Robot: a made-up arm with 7 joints.
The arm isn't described. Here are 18 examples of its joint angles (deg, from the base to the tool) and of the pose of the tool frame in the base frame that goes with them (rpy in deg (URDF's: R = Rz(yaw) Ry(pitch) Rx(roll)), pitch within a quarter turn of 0, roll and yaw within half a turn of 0; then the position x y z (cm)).
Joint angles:
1: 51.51 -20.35 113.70 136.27 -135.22 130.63 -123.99
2: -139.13 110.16 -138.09 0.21 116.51 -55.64 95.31
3: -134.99 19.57 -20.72 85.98 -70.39 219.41 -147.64
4: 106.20 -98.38 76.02 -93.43 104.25 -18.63 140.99
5: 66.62 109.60 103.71 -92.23 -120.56 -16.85 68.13
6: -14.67 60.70 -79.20 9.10 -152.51 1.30 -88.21
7: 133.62 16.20 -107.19 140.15 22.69 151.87 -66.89
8: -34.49 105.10 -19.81 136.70 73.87 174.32 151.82
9: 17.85 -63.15 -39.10 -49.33 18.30 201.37 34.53
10: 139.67 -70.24 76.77 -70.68 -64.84 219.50 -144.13
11: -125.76 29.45 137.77 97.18 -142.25 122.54 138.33
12: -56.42 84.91 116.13 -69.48 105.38 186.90 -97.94
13: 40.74 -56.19 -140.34 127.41 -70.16 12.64 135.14
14: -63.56 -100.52 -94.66 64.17 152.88 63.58 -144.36
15: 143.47 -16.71 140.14 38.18 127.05 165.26 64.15
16: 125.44 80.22 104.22 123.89 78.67 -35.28 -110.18
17: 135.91 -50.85 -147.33 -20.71 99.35 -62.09 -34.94
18: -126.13 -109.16 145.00 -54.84 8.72 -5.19 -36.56
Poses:
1: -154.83 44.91 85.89 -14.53 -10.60 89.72
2: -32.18 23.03 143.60 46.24 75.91 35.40
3: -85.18 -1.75 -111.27 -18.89 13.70 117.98
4: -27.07 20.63 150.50 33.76 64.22 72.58
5: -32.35 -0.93 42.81 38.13 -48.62 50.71
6: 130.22 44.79 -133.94 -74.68 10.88 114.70
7: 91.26 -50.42 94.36 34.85 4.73 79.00
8: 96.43 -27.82 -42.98 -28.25 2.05 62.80
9: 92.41 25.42 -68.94 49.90 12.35 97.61
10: 13.37 -68.40 82.19 -9.30 54.57 72.83
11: 171.41 -30.36 38.08 29.31 44.49 73.57
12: -32.14 -22.15 -74.78 -58.01 34.90 62.84
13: -71.98 -36.45 71.42 28.57 -30.48 99.79
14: 106.53 -0.23 -16.15 -27.12 -70.70 40.48
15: 101.75 38.31 -27.75 4.67 -3.98 120.18
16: -126.71 -5.71 -71.79 -8.17 -23.84 39.75
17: 142.71 43.76 127.52 -39.45 67.77 98.86
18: -69.45 19.61 166.01 -56.32 -33.04 1.58
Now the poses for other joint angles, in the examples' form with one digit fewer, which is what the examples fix.
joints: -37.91 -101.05 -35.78 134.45 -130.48 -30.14 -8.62
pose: -77.8 14.1 -159.4 -6.4 -33.4 12.5
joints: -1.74 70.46 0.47 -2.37 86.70 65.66 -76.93
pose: 45.4 65.8 -159.2 -80.6 -12.4 93.7
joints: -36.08 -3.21 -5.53 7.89 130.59 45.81 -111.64
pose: 37.8 4.7 162.3 17.0 -18.2 144.1
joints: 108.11 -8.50 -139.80 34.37 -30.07 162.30 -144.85
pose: -48.3 -24.6 -4.8 10.5 8.5 129.3
